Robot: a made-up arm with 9 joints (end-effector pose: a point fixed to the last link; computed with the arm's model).
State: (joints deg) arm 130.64 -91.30 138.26 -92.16 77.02 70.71 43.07 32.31 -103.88
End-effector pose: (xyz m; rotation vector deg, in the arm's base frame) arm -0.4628 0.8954 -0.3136 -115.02 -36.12 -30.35
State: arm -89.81 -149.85 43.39 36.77 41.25 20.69 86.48 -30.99 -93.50
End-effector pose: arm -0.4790 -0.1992 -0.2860 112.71 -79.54 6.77
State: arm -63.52 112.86 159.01 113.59 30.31 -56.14 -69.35 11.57 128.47
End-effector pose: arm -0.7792 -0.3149 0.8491 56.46 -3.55 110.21
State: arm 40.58 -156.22 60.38 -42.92 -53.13 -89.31 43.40 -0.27 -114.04
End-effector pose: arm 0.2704 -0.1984 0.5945 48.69 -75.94 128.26
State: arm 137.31 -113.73 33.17 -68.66 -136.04 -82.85 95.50 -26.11 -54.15
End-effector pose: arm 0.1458 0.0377 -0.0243 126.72 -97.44 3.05
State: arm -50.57 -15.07 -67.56 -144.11 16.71 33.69 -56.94 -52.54 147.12
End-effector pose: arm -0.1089 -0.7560 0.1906 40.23 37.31 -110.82
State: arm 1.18 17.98 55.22 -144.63 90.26 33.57 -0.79 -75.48 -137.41
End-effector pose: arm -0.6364 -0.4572 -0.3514 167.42 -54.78 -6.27
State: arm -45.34 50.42 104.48 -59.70 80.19 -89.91 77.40 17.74 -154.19
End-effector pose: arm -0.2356 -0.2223 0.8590 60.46 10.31 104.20
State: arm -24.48 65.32 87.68 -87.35 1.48 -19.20 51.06 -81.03 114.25
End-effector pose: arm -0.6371 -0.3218 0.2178 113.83 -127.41 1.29
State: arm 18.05 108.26 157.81 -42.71 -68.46 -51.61 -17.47 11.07 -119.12
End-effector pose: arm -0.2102 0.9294 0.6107 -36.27 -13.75 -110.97
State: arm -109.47 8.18 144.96 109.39 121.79 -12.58 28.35 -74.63 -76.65
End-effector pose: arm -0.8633 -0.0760 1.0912 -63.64 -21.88 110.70
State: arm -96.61 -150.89 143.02 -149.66 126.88 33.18 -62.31 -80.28 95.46
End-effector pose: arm -0.4538 -0.6146 0.1542 -6.94 134.42 -6.45
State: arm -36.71 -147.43 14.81 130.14 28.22 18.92 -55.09 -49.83 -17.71
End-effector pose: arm -0.7557 -0.3354 0.6399 -12.31 39.19 -86.86
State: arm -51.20 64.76 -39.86 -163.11 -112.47 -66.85 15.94 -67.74 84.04
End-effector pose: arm -0.2425 -0.4281 1.0200 -52.45 29.35 -114.62
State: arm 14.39 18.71 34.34 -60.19 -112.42 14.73 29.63 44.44 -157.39
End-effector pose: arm -0.6799 -0.2885 0.5630 -31.09 -8.24 87.32
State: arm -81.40 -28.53 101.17 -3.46 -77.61 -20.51 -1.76 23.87 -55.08
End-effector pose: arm 0.0803 0.2825 0.9819 -118.96 48.44 15.52
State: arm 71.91 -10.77 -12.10 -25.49 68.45 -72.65 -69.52 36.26 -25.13
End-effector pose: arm -0.9245 -0.2644 0.1803 -60.60 -112.50 -27.62
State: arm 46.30 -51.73 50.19 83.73 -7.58 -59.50 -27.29 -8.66 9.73
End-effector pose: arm -0.3353 0.5619 0.6446 -58.18 -74.18 61.70
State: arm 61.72 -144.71 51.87 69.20 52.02 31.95 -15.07 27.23 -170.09
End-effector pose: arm 0.1589 0.1616 0.5258 117.57 73.81 100.00
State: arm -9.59 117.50 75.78 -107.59 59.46 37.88 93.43 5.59 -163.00
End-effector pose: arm -0.7666 0.5285 0.4100 4.53 -57.42 -9.67
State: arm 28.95 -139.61 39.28 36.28 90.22 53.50 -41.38 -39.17 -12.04
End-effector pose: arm 0.3743 0.0048 0.2743 -33.87 74.91 42.69
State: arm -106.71 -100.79 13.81 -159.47 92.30 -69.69 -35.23 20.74 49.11
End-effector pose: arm -0.5043 0.1963 0.6898 85.79 72.85 126.90
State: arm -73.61 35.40 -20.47 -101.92 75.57 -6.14 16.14 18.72 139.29
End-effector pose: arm 0.0111 -0.4372 0.4631 163.95 -21.02 13.73
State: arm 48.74 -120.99 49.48 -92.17 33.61 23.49 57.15 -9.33 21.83
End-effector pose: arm 0.0018 0.6851 0.3453 -35.58 -39.03 130.64
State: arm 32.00 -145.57 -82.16 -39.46 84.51 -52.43 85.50 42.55 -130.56
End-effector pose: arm -0.4096 -0.3984 -0.3882 163.04 -5.28 -24.84
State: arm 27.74 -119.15 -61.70 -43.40 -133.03 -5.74 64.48 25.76 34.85
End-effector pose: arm 0.1624 -0.3924 0.1133 106.01 -53.52 6.42
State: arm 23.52 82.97 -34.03 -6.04 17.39 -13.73 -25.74 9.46 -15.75
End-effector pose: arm -0.4962 0.2498 0.6330 -89.08 -93.11 92.49
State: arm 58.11 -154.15 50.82 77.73 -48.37 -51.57 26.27 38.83 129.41
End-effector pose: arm -0.7339 -0.0884 0.1187 139.41 -66.69 -89.73
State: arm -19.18 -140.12 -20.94 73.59 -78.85 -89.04 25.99 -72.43 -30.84
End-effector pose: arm -0.9439 -0.4274 0.4164 -7.46 -101.91 35.07
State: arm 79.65 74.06 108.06 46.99 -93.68 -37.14 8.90 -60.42 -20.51
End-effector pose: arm -0.6377 -0.5180 0.0707 -25.52 161.42 -62.22
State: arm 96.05 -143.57 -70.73 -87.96 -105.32 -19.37 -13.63 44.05 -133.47
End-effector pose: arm 0.0875 -0.4834 0.4037 65.78 26.98 78.98
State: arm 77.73 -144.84 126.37 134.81 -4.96 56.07 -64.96 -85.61 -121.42
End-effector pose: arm -0.8300 0.6840 0.5751 22.41 -48.32 -58.96
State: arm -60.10 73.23 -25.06 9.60 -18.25 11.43 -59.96 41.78 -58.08
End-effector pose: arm -0.0914 0.3626 -0.1111 18.18 -94.85 -108.14
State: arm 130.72 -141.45 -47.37 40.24 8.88 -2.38 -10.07 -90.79 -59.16
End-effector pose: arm 0.0720 0.0737 -0.0889 56.68 74.08 40.95
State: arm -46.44 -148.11 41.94 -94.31 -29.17 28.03 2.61 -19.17 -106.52
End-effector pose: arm -0.3476 -0.4492 -0.4043 45.96 -102.50 18.25
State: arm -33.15 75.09 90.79 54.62 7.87 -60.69 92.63 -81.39 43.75
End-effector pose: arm -0.7218 -0.3105 0.0398 68.34 121.87 34.42
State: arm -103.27 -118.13 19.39 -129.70 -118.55 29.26 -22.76 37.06 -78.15
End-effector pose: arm -0.2095 -0.9213 0.2271 30.04 -59.19 44.27
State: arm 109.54 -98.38 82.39 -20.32 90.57 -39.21 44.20 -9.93 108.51
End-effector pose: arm -0.1674 0.6918 0.5994 -31.93 -66.06 50.82
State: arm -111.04 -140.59 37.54 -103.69 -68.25 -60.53 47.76 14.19 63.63
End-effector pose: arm 0.3022 -0.2143 0.7632 -117.01 -17.09 -59.35
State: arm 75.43 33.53 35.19 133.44 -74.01 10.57 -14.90 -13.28 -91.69
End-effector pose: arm 0.1480 0.5036 -0.2885 57.72 82.90 125.18
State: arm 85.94 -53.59 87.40 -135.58 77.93 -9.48 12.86 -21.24 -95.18
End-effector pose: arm -0.1335 0.7484 0.0801 -85.12 23.36 -49.02
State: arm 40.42 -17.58 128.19 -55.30 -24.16 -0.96 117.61 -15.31 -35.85
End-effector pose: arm -0.0958 -0.1689 -0.3431 96.26 50.72 96.54
